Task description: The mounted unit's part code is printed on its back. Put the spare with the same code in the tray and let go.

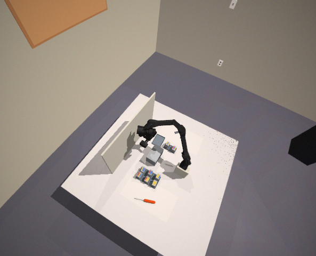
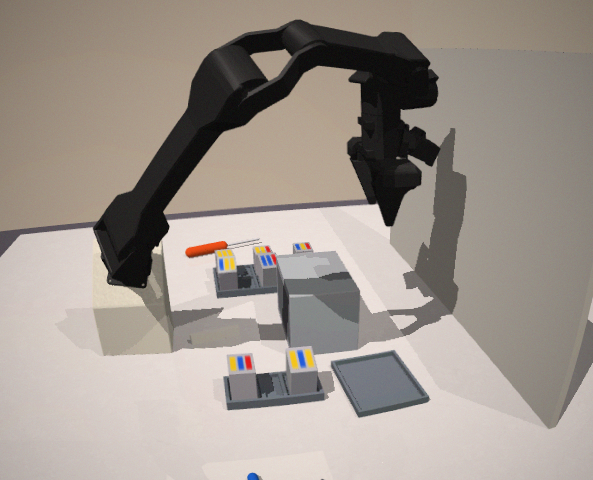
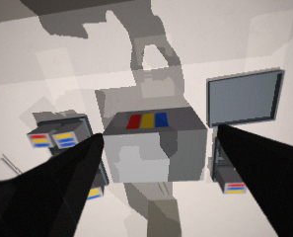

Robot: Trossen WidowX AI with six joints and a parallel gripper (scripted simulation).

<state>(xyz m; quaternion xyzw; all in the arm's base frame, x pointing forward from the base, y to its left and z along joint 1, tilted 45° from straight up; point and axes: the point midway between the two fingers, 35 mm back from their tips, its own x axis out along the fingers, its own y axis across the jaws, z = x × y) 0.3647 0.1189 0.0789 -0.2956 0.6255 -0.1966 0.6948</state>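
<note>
My gripper tip is now 24 cm to the right of the grey spare block, 15 cm above it and 11 cm past it. From my gripper tip the other things lie so: grey box: 14 cm below, 10 cm behind, 1 cm to the left; then dark grey tray: 18 cm below, 17 cm to the right, 2 cm behind; then beige panel: 15 cm ahead, 4 cm above, 3 cm to the left.
</note>
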